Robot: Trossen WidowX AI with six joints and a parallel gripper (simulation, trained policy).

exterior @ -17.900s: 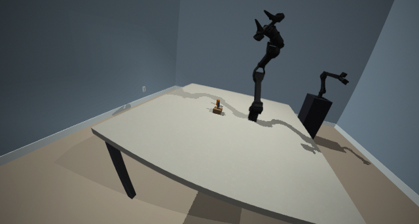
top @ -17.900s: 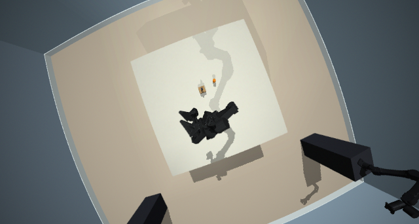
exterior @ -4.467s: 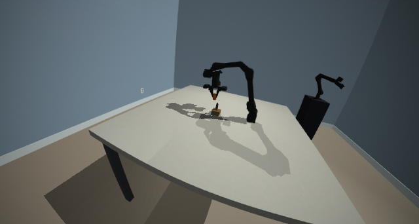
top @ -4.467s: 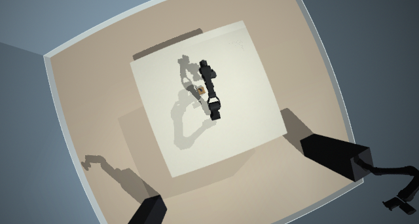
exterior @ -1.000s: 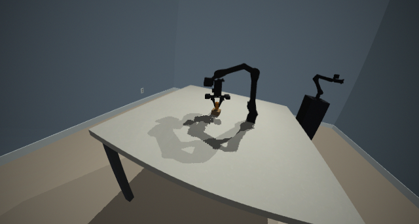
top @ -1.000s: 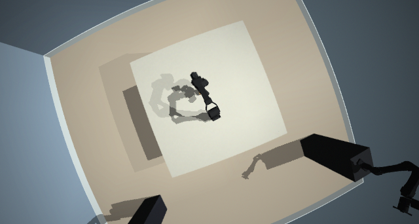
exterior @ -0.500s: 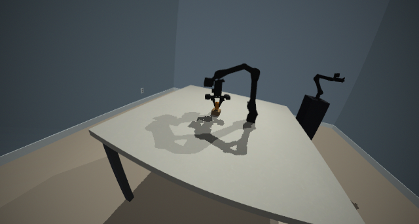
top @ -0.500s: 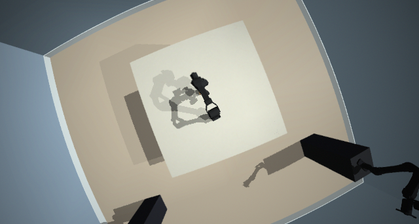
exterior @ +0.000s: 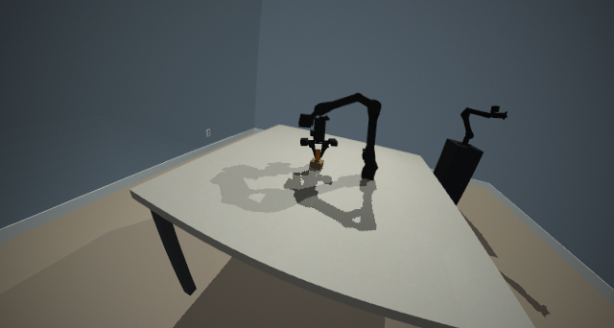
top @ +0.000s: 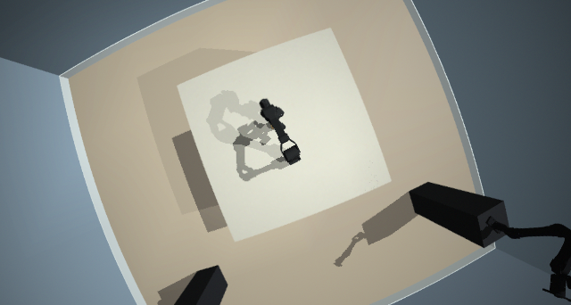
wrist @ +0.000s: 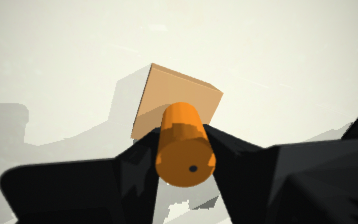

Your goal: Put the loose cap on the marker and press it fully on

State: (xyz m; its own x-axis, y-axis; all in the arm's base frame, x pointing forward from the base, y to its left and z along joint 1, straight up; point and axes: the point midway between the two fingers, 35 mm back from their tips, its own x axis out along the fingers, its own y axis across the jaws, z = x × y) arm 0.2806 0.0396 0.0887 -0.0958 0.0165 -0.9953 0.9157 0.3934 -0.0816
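Now: gripper tip 2 cm below the orange cap. Round my gripper tip: tan holder block (4 cm below).
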